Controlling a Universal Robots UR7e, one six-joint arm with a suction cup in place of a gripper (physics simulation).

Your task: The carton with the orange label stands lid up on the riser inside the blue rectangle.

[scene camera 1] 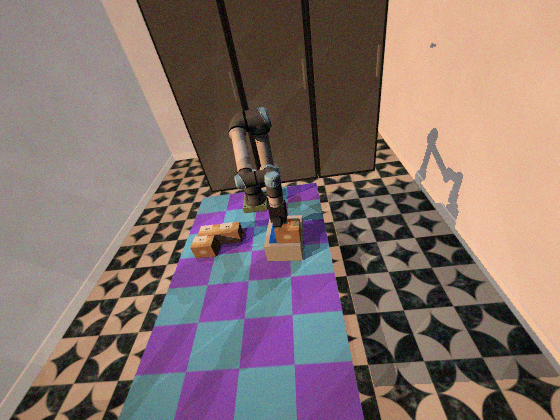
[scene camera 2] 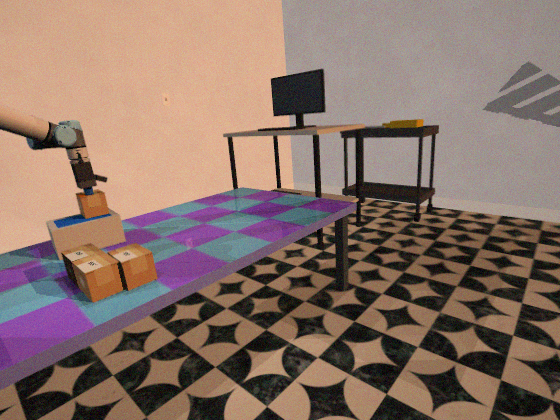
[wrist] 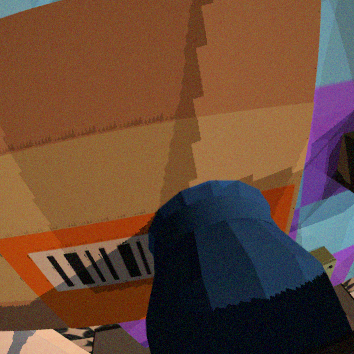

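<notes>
A riser point(scene camera 1: 274, 251) is visible, as is the suction cup point(wrist: 223, 269).
</notes>
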